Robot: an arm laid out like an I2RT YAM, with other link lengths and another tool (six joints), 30 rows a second.
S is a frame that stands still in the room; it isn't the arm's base.
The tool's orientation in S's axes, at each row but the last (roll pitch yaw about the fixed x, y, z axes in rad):
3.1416 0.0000 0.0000
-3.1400 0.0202 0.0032
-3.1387 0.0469 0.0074
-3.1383 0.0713 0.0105
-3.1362 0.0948 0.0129
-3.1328 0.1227 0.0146
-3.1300 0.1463 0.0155
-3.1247 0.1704 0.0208
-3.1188 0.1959 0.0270
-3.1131 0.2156 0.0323
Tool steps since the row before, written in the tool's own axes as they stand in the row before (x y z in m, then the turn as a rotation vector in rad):
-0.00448 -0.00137 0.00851 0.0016 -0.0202 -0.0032
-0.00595 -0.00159 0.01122 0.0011 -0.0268 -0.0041
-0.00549 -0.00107 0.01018 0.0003 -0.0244 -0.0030
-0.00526 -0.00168 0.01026 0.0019 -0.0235 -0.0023
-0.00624 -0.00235 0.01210 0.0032 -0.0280 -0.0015
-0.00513 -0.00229 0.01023 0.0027 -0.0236 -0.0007
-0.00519 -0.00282 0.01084 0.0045 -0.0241 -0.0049
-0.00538 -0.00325 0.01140 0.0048 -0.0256 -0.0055
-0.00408 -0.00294 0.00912 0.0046 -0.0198 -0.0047
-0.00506 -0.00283 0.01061 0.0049 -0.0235 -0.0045
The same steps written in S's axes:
-0.00448 0.00137 -0.00851 0.0016 0.0202 0.0032
-0.00618 0.00159 -0.01109 0.0011 0.0268 0.0041
-0.00597 0.00106 -0.00991 0.0003 0.0244 0.0031
-0.00599 0.00165 -0.00985 0.0018 0.0235 0.0022
-0.00739 0.00232 -0.01144 0.0030 0.0280 0.0013
-0.00638 0.00229 -0.00950 0.0024 0.0236 0.0006
-0.00675 0.00284 -0.00993 0.0048 0.0241 0.0045
-0.00730 0.00329 -0.01027 0.0052 0.0256 0.0050
-0.00585 0.00299 -0.00808 0.0050 0.0198 0.0042
-0.00729 0.00290 -0.00920 0.0051 0.0235 0.0040

